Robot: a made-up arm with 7 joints.
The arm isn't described. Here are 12 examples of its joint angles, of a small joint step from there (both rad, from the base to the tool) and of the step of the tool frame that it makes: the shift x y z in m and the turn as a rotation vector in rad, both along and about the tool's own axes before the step.
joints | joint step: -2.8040 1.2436 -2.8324 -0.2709 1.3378 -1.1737 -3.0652 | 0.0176 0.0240 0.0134 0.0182 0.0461 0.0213 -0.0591
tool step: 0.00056 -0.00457 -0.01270 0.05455 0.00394 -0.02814
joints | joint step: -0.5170 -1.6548 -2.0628 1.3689 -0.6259 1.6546 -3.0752 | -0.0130 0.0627 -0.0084 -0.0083 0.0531 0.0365 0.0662
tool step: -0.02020 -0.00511 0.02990 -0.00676 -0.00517 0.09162
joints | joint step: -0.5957 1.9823 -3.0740 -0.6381 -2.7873 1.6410 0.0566 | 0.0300 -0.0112 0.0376 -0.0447 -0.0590 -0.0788 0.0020
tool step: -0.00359 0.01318 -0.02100 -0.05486 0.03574 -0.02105
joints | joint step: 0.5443 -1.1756 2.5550 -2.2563 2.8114 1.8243 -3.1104 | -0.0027 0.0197 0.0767 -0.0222 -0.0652 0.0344 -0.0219
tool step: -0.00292 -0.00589 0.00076 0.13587 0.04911 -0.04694
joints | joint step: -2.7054 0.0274 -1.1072 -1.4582 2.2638 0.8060 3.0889 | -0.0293 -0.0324 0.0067 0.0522 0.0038 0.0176 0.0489
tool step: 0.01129 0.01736 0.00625 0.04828 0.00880 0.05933
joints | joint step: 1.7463 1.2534 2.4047 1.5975 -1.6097 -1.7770 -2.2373 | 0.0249 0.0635 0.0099 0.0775 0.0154 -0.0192 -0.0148
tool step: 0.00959 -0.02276 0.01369 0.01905 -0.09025 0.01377
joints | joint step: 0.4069 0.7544 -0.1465 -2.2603 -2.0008 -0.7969 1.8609 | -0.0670 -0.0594 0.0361 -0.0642 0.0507 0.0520 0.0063
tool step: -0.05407 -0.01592 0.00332 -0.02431 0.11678 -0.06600
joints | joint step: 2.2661 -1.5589 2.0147 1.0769 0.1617 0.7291 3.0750 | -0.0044 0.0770 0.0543 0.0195 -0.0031 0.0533 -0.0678
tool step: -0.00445 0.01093 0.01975 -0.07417 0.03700 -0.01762
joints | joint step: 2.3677 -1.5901 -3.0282 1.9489 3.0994 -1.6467 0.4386 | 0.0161 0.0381 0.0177 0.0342 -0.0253 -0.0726 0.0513
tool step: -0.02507 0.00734 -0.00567 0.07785 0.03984 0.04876
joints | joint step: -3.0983 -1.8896 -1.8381 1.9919 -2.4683 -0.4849 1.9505 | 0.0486 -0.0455 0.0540 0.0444 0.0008 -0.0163 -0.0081
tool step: 0.02926 0.02819 -0.02890 0.11037 -0.05917 0.01642
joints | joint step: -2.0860 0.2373 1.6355 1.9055 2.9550 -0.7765 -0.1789 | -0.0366 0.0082 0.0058 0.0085 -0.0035 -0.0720 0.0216
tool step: -0.01993 0.01152 0.00068 -0.00531 0.07619 0.04922
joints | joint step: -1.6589 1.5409 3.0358 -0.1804 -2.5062 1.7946 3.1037 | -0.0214 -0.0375 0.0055 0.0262 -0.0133 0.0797 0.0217
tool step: -0.01649 -0.00608 0.04286 0.00845 0.01622 0.00689
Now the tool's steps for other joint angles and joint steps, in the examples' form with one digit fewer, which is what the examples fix.
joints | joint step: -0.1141 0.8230 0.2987 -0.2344 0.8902 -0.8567 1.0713 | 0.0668 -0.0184 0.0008 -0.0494 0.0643 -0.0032 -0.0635
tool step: 0.0344 0.0110 0.0114 -0.0215 0.0457 0.0659
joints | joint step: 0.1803 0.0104 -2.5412 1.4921 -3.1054 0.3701 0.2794 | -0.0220 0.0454 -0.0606 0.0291 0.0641 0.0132 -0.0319
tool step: 0.0246 0.0304 0.0140 0.0767 -0.0491 -0.0300
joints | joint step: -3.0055 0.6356 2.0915 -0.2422 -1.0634 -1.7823 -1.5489 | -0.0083 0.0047 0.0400 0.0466 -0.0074 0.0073 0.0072
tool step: -0.0046 0.0042 0.0101 0.0334 -0.0315 0.0322
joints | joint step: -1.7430 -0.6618 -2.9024 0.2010 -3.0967 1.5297 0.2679 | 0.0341 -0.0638 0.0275 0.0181 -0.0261 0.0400 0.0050
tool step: -0.0140 0.0001 0.0639 0.0364 0.0374 0.0190
